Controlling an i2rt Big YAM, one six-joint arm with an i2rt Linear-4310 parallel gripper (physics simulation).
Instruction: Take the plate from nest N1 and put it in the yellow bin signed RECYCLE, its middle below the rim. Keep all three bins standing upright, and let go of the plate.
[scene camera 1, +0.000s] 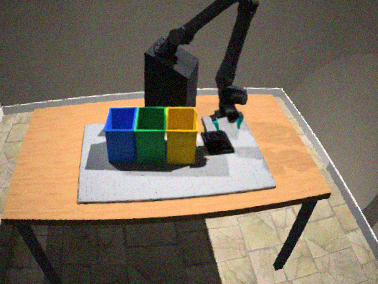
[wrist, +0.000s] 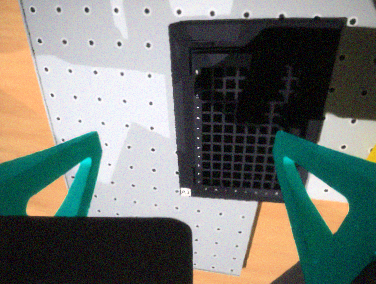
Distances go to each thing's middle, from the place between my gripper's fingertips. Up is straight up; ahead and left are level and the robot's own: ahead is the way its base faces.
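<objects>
From my hand: black plate (wrist: 241, 96), 7 cm below, 4 cm to the right, 2 cm behind; black nest (wrist: 265, 33), 8 cm below, 4 cm to the right, 2 cm behind; yellow bin (scene camera 1: 181, 122), 22 cm to the right, 3 cm ahead; green bin (scene camera 1: 150, 126), 35 cm to the right, 2 cm ahead.
</objects>
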